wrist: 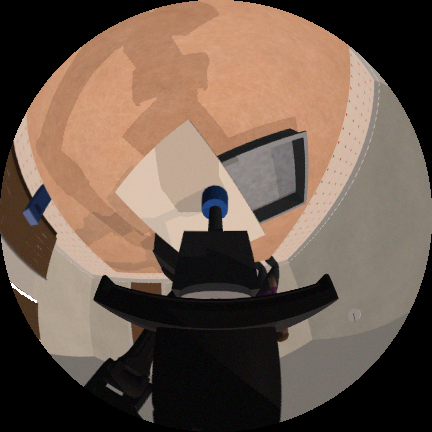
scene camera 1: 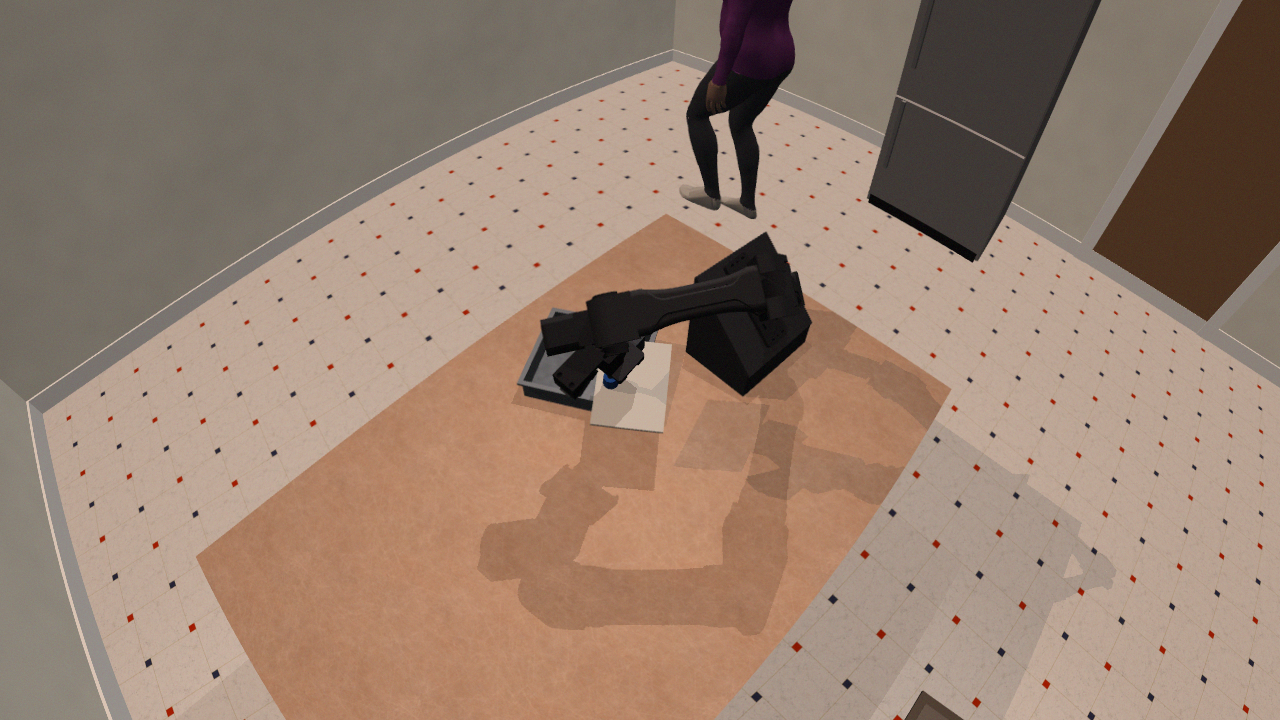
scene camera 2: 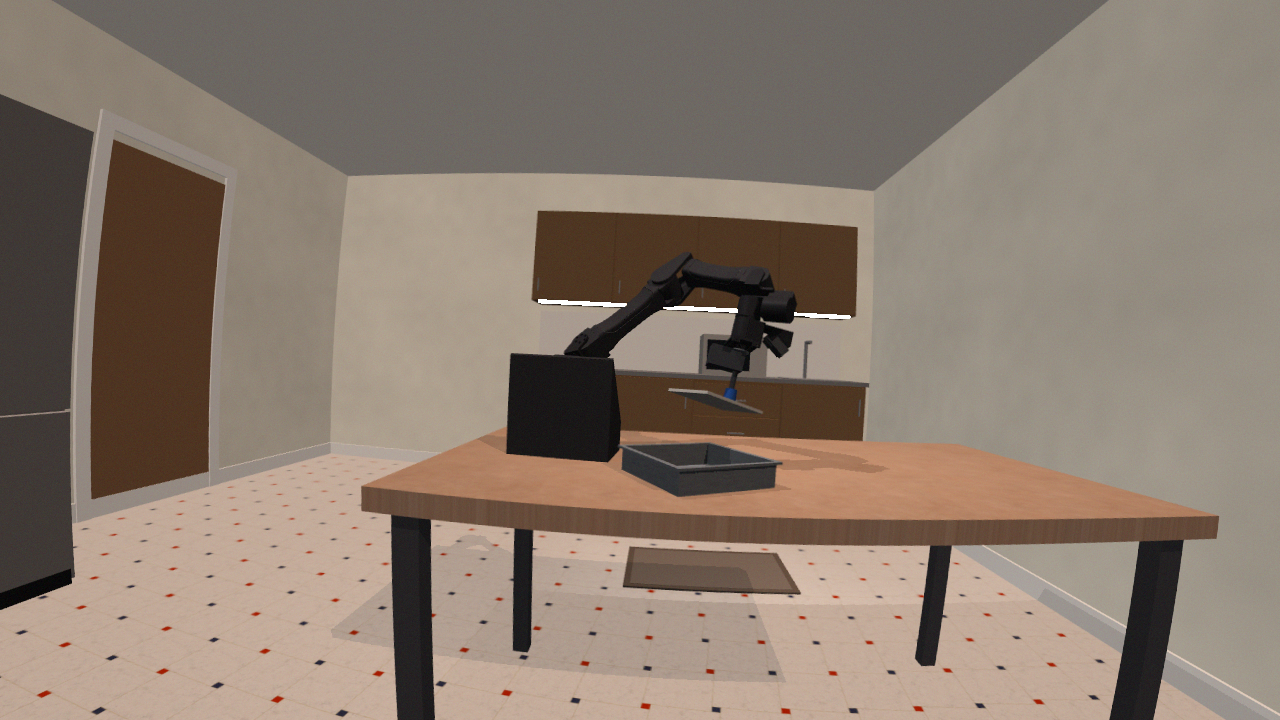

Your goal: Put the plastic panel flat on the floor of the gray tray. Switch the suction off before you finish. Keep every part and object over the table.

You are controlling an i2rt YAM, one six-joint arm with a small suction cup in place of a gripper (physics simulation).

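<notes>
The plastic panel [scene camera 1: 640,407] [scene camera 2: 707,396] [wrist: 185,160] is a thin cream-white rectangle. It hangs from the blue suction cup of my gripper [scene camera 1: 610,381] [scene camera 2: 731,394] [wrist: 215,201], which sits off the panel's centre, near one edge. The panel is in the air, tilted, well above the table. The gray tray [scene camera 1: 556,395] [scene camera 2: 726,480] [wrist: 299,172] stands on the table, open at the top. In scene camera 1 the arm and panel cover part of it. In the wrist view the panel overlaps one side of the tray, and the tray's gray floor shows bare beyond the panel's edge.
The tray stands close to the black arm base [scene camera 1: 747,344] [scene camera 2: 562,407] on the wooden table [scene camera 1: 402,537] [scene camera 2: 1029,501]. Shadows of the arm and panel fall across the table. A person [scene camera 1: 738,116] stands behind the table's far edge, near a dark fridge [scene camera 1: 975,116].
</notes>
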